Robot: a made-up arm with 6 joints. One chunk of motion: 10 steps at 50 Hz.
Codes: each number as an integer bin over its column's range. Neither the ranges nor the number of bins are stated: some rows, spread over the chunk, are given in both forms.
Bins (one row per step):
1: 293 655 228 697 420 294
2: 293 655 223 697 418 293
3: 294 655 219 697 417 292
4: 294 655 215 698 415 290
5: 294 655 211 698 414 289
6: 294 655 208 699 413 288
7: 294 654 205 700 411 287
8: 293 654 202 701 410 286
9: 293 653 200 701 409 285
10: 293 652 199 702 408 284
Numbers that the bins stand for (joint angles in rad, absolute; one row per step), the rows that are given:
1: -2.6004 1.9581 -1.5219 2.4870 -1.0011 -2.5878
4: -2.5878 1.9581 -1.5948 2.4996 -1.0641 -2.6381
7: -2.5878 1.9456 -1.6509 2.5248 -1.1144 -2.6759
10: -2.6004 1.9204 -1.6845 2.5500 -1.1522 -2.7137
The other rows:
2: -2.6004 1.9581 -1.5499 2.4870 -1.0263 -2.6004
3: -2.5878 1.9581 -1.5724 2.4870 -1.0389 -2.6130
5: -2.5878 1.9581 -1.6172 2.4996 -1.0767 -2.6507
6: -2.5878 1.9581 -1.6340 2.5122 -1.0893 -2.6633
8: -2.6004 1.9456 -1.6677 2.5374 -1.1270 -2.6885
9: -2.6004 1.9330 -1.6789 2.5374 -1.1396 -2.7011

